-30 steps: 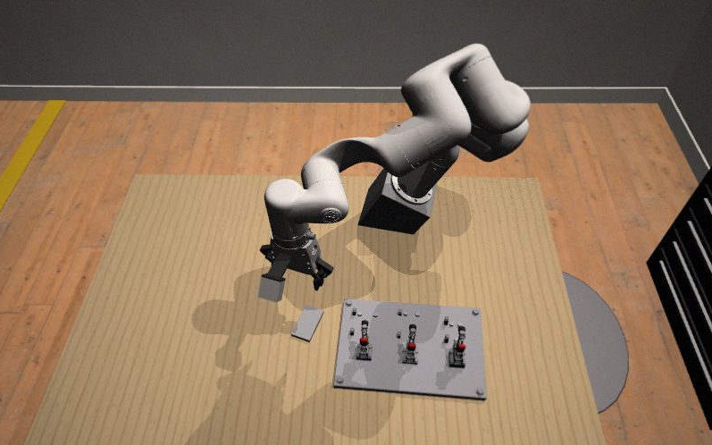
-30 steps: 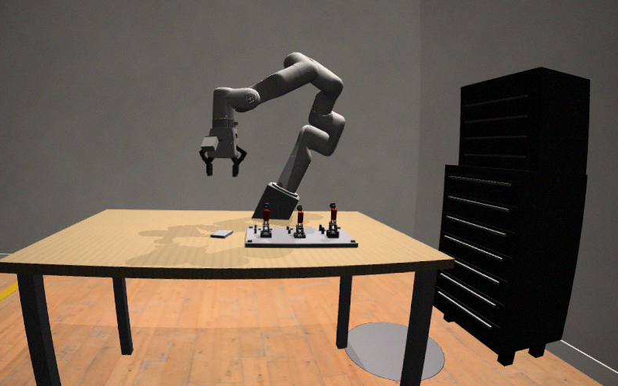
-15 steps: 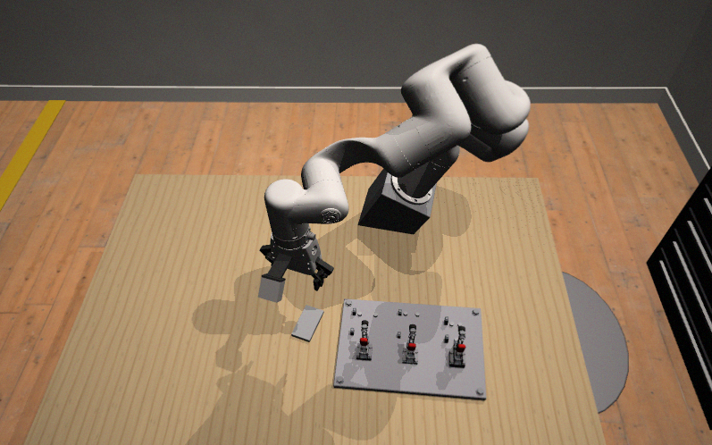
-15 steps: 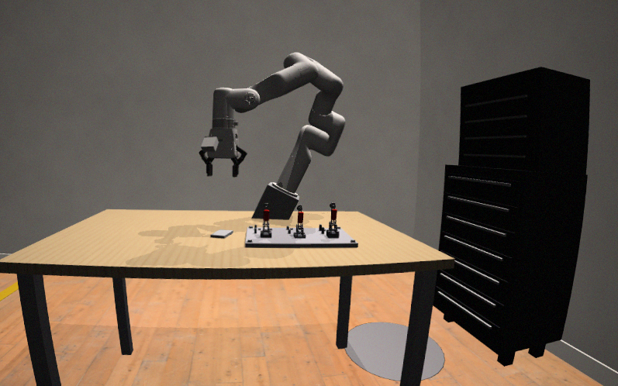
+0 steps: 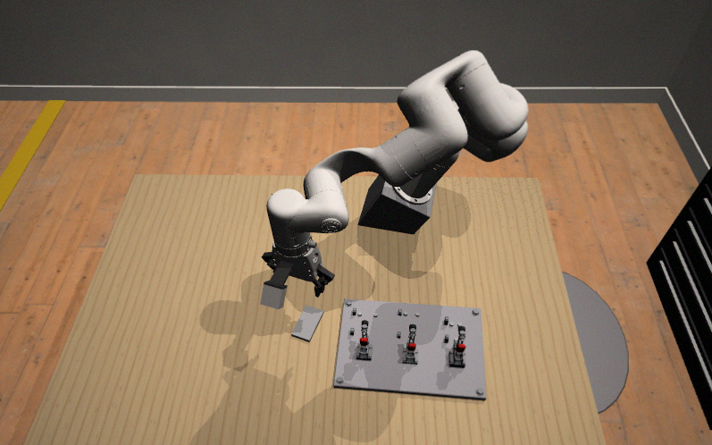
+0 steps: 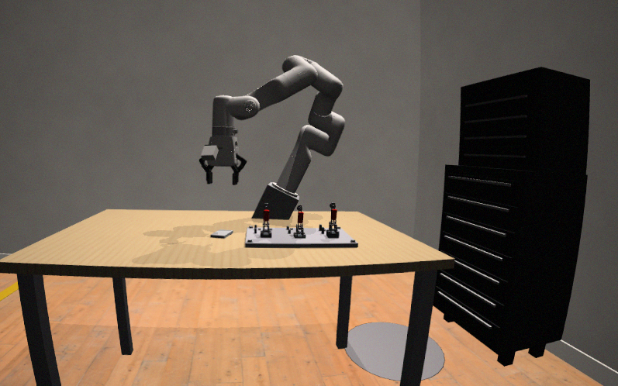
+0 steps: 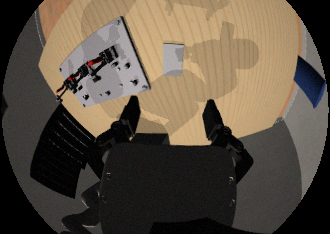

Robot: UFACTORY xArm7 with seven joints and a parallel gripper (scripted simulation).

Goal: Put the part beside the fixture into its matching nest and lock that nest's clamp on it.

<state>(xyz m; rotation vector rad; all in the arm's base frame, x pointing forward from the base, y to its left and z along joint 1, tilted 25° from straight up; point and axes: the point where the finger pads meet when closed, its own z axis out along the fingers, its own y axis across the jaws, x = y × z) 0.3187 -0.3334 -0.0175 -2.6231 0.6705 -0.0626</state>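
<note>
Now: hand 18 cm above the grey flat part.
</note>
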